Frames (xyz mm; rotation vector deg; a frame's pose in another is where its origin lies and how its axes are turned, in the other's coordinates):
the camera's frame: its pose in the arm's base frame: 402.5 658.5 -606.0 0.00 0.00 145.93
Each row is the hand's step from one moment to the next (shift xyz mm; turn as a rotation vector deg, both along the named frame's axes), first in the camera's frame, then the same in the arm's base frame.
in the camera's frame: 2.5 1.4 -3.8 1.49 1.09 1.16
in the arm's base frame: -2.9 0.2 -3.8 -1.84 -0.07 1.16
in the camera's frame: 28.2 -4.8 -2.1 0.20 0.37 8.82
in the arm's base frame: -20.7 19.8 -2.1 -0.37 -0.19 8.82
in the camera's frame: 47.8 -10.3 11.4 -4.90 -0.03 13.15
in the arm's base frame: -33.8 35.3 11.4 4.08 -2.72 13.15
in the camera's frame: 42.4 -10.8 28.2 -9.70 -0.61 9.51
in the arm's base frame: -29.1 32.7 28.2 8.38 -4.93 9.51
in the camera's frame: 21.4 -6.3 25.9 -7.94 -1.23 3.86
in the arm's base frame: -14.2 17.2 25.9 7.27 -3.43 3.86
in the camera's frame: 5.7 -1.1 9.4 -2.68 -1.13 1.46
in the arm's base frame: -4.1 4.1 9.4 2.85 -0.57 1.46
